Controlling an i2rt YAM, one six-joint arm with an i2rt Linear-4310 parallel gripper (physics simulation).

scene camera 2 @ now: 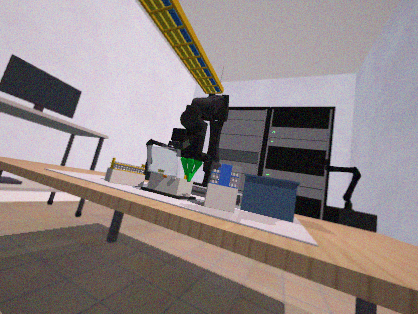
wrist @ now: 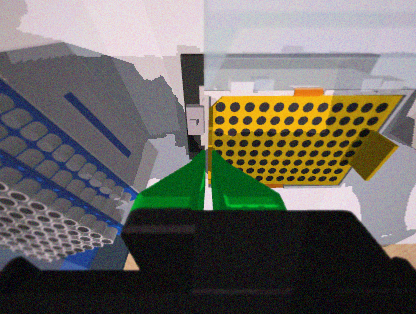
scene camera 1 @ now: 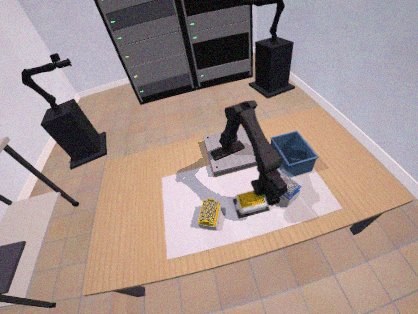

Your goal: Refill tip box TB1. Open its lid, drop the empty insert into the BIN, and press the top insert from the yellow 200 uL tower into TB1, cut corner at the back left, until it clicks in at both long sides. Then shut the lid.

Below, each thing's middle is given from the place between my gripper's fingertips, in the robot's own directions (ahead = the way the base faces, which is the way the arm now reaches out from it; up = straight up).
I see my gripper 6 cm to the left of the yellow insert (wrist: 310,140) and 1 cm below it. The rest, counted from my hand: blue bin (scene camera 2: 276,197) 13 cm behind, 28 cm to the left; clear lid (scene camera 2: 164,160) 6 cm ahead, 7 cm to the right, 5 cm above.
